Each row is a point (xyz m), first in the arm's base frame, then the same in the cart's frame.
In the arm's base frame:
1: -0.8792 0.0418 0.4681
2: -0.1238 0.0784 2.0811
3: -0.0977 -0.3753 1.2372
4: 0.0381 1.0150 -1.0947
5: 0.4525 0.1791 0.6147
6: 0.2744 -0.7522 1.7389
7: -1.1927 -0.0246 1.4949
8: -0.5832 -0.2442 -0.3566
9: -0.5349 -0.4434 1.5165
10: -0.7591 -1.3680 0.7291
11: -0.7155 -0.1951 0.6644
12: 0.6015 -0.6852 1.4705
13: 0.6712 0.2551 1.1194
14: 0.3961 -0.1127 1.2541
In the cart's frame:
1: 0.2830 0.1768 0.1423
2: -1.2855 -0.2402 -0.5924
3: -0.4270 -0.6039 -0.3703
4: 0.6248 -0.2890 2.1164
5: -0.4491 -0.8590 0.5951
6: -0.7817 -1.0512 -0.8245
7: -0.3421 0.5361 -0.6560
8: 0.9327 -0.3255 0.5607
9: -0.4265 -0.2347 -0.7411
10: 0.7230 -0.6245 -0.9687
11: 0.1804 -0.0600 -0.0919
12: -0.7443 -1.3266 -0.4984
13: -0.9642 -0.9410 0.4045
14: -0.7733 -0.8827 -0.0306

